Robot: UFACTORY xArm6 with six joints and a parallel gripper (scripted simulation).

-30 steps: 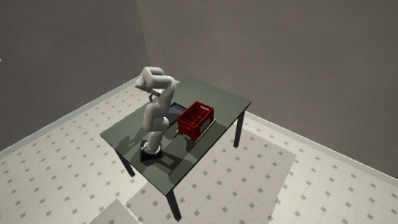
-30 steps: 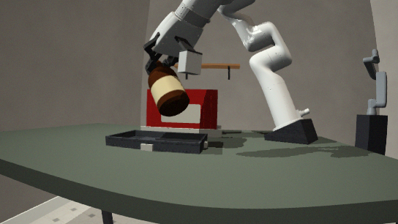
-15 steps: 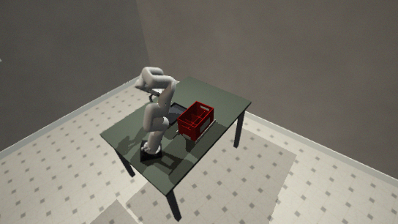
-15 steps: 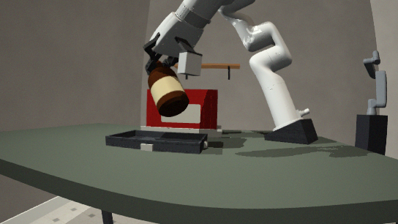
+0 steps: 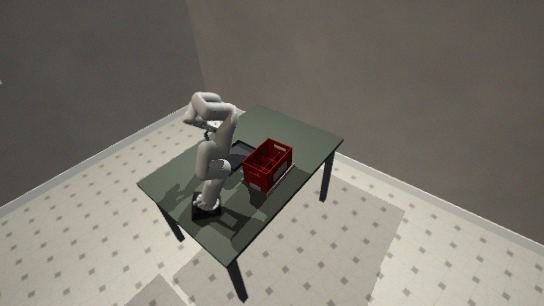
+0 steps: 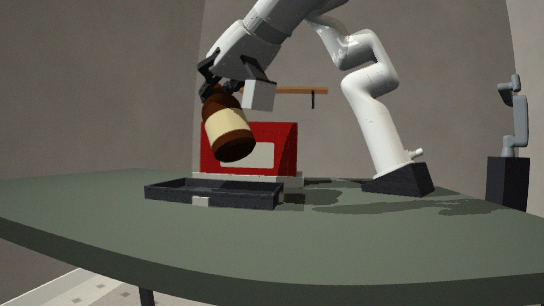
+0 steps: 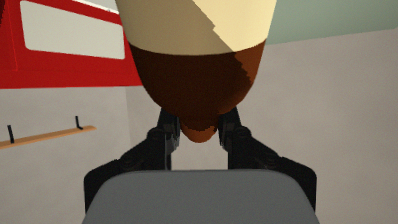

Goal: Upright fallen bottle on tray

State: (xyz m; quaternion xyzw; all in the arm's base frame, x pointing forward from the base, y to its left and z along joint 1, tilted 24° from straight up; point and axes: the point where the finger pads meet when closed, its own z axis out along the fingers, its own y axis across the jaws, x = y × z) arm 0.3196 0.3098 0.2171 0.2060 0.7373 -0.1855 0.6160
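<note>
Right now the brown bottle is 50 mm below my hand, 20 mm to the left of it and 20 mm behind it. Also, from my hand: dark tray (190 mm below, 50 mm to the right, 10 mm ahead); crate (350 mm to the right, 120 mm below, 20 mm ahead).
</note>
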